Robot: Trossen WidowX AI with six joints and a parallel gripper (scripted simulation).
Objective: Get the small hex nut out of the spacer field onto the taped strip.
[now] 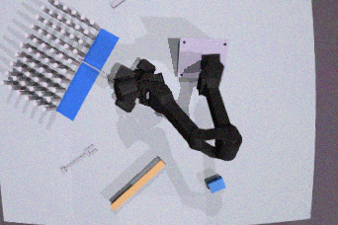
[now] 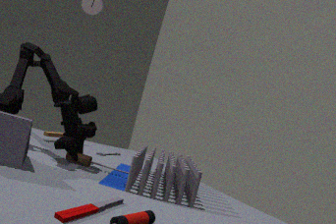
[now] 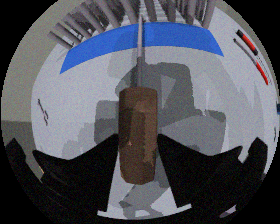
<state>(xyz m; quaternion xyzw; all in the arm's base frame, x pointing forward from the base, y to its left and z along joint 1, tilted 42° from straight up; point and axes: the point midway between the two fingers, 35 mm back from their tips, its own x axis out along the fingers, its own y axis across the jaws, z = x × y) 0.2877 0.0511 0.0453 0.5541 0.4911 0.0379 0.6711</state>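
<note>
The brown-handled hook tool lies 90 mm ahead of my gripper tip and 60 mm to the right of it. Also, from my gripper tip: wrench 220 mm ahead, 270 mm to the left, 20 mm below; blue taped strip 160 mm ahead, 60 mm to the right, 20 mm below; hex nut 180 mm ahead, 120 mm to the right, 20 mm below.
</note>
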